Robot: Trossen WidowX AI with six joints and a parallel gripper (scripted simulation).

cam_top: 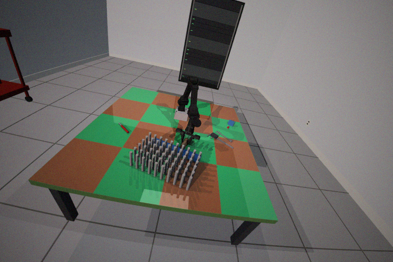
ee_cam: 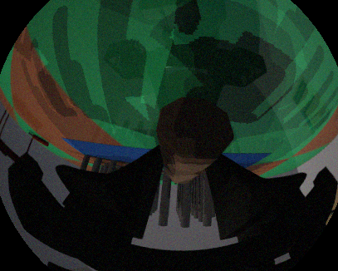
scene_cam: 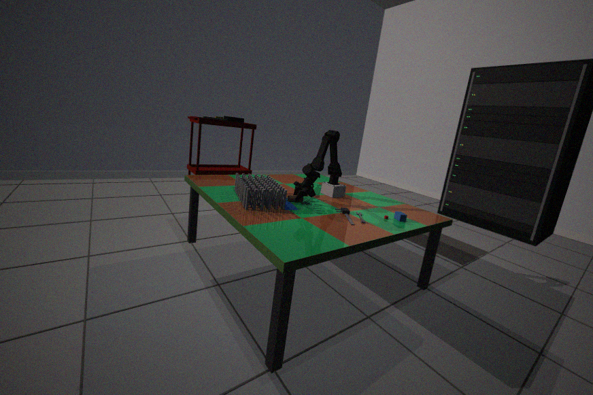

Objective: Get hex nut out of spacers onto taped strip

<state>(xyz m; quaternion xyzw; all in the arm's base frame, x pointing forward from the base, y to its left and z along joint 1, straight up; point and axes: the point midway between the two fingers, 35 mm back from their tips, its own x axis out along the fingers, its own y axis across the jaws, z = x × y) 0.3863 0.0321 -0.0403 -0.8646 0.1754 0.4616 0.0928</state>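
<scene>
Now: gripper tip 60 mm to the left of the blue taped strip, 50 mm short of it and 10 mm above it. The rest, counted from my gripper tip: grey wrench 370 mm to the left, 160 mm behind, 10 mm below; red pen-like tool 490 mm to the right, 150 mm behind; hook tool 90 mm ahead, 40 mm to the right.
</scene>
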